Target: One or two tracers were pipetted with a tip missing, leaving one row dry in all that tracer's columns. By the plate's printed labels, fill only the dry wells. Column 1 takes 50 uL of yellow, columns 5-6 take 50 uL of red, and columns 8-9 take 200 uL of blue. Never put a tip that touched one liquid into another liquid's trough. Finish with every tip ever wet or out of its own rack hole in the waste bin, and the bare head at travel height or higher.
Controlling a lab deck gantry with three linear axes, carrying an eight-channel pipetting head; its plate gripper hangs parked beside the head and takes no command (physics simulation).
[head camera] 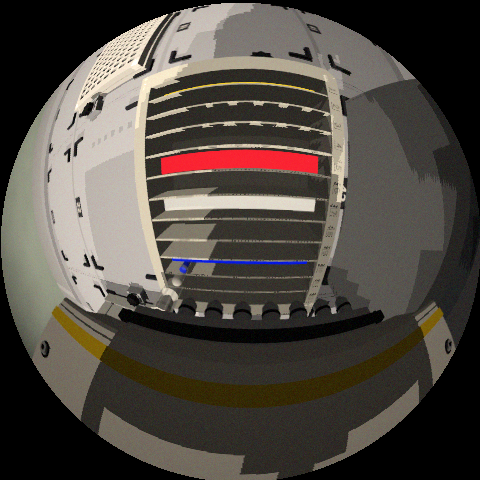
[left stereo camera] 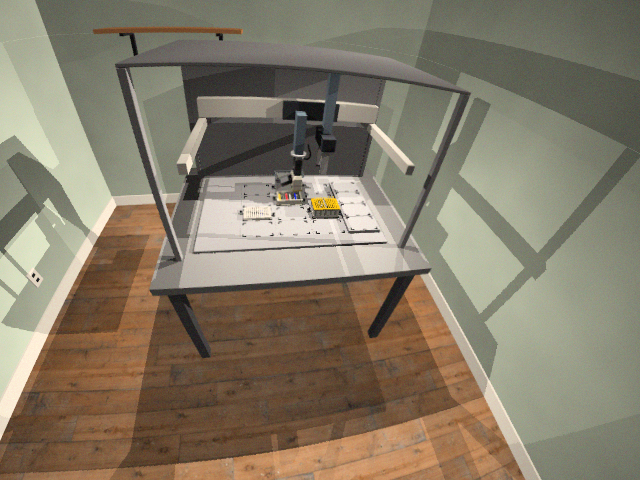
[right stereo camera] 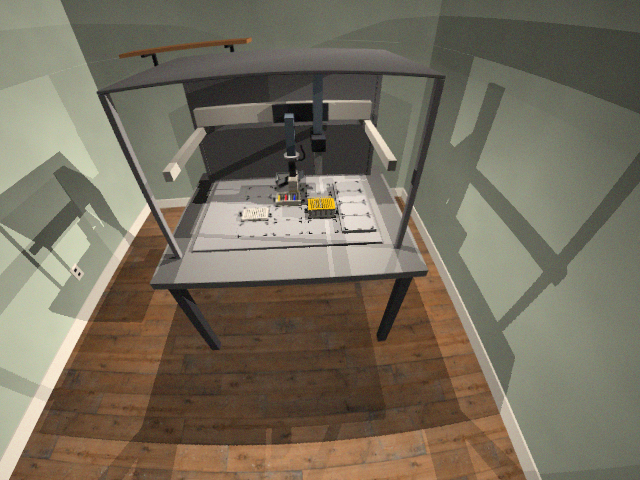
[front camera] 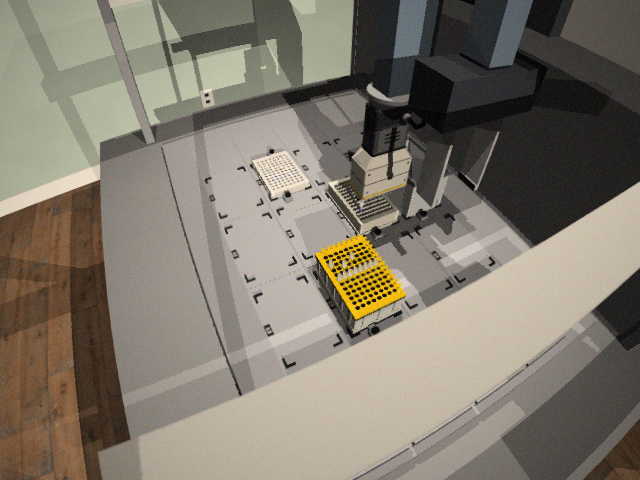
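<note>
The pipetting head (front camera: 385,170) is low over the reservoir (front camera: 378,225) (head camera: 141,150). One tip (front camera: 360,204) (head camera: 171,295) is on its leftmost nozzle in the head view, with blue inside near its lower end, at the blue trough (head camera: 240,261). Whether it touches liquid is unclear. The other nozzles (head camera: 242,310) look bare. The red trough (head camera: 240,162) lies farther up, the yellow trough (head camera: 240,83) at the far end. The white plate (front camera: 281,173) (head camera: 117,52) has faint blue wells; its labels are unreadable. The parked gripper (front camera: 457,195) hangs with its paddles apart, holding nothing.
The yellow tip rack (front camera: 356,312) (left stereo camera: 325,212) (right stereo camera: 321,211) has one line of tips and a few scattered ones. A white-filled trough (head camera: 240,203) lies between red and blue. The open waste bin (left stereo camera: 283,178) stands behind the reservoir.
</note>
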